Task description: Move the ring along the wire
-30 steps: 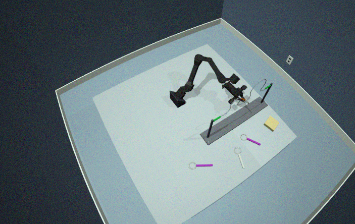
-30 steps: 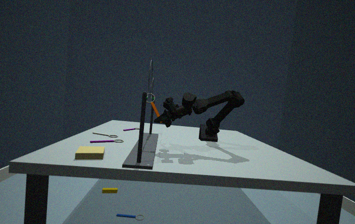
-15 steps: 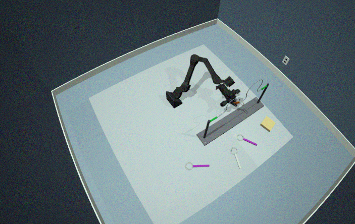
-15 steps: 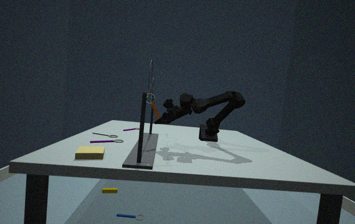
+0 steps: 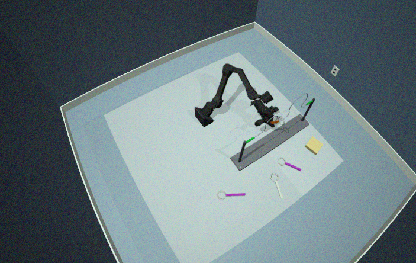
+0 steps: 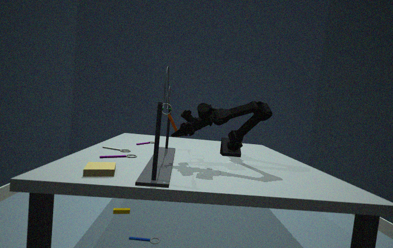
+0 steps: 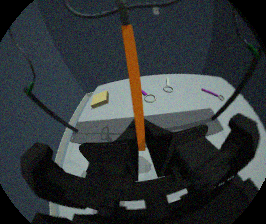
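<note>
My gripper tip is now 9 cm below the orange-handled ring, 1 cm to the left of it and 1 cm short of it. From my gripper tip the other things lie so: yellow block (62 cm below, 47 cm to the right, 29 cm ahead); then blue-handled ring (63 cm below, 15 cm to the right, 8 cm ahead); then white-handled ring (28 cm ahead, 20 cm to the right, 13 cm below).
</note>
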